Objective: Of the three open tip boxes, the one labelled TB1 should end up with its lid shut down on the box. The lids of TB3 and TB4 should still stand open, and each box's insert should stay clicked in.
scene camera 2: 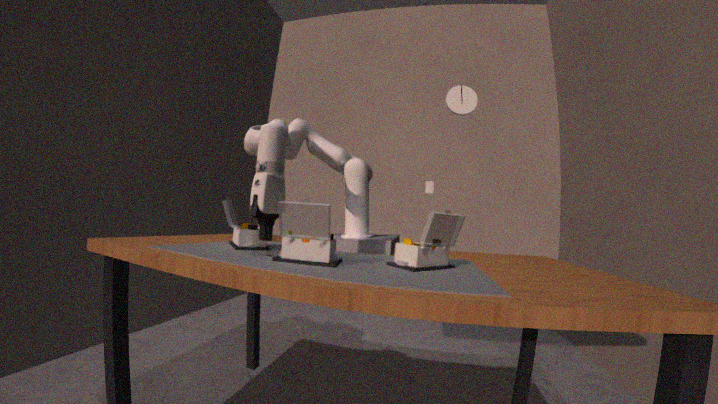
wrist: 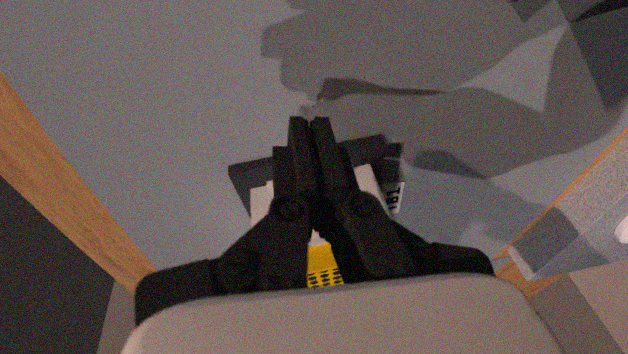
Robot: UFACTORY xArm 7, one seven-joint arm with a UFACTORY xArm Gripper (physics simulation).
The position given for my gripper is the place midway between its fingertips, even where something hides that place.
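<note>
On the wrist camera I can see my gripper (wrist: 304,142), a yellow insert (wrist: 322,269) and a grey-blue mat (wrist: 488,118). Scene camera 2 gives me that mat (scene camera 2: 466,278) too, and there's a tip box (scene camera 2: 317,253) there as well.
</note>
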